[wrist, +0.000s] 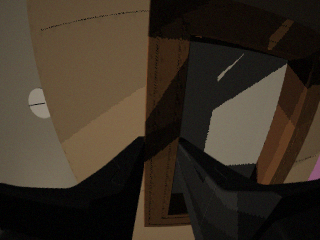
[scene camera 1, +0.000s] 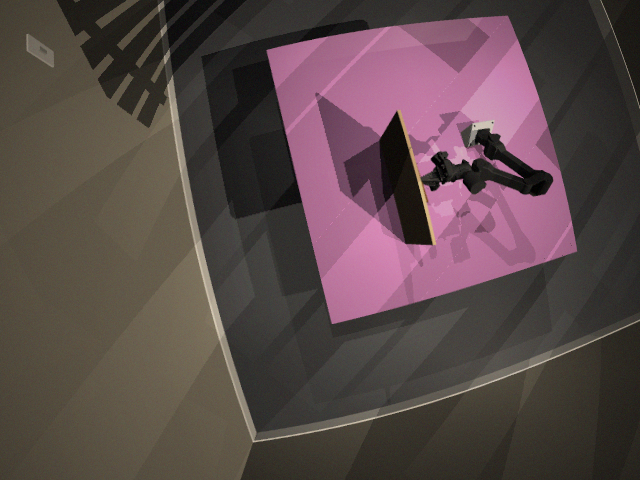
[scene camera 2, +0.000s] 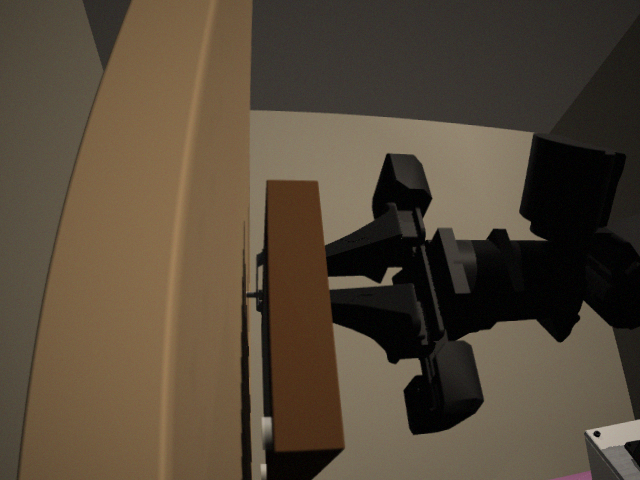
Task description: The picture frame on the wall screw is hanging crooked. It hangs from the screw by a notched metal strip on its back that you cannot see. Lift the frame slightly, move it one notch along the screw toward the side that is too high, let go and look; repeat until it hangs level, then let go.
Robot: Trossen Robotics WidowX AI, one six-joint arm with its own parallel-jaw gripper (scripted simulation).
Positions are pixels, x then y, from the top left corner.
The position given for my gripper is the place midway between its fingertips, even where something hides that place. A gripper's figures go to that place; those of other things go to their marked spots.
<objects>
My gripper (wrist: 160,143) is 0.10 m from the lens. A brown wooden picture frame (wrist: 234,85) is 0.11 m from the lens. A tan wall board (wrist: 92,68) is 0.12 m from the lens.
</objects>
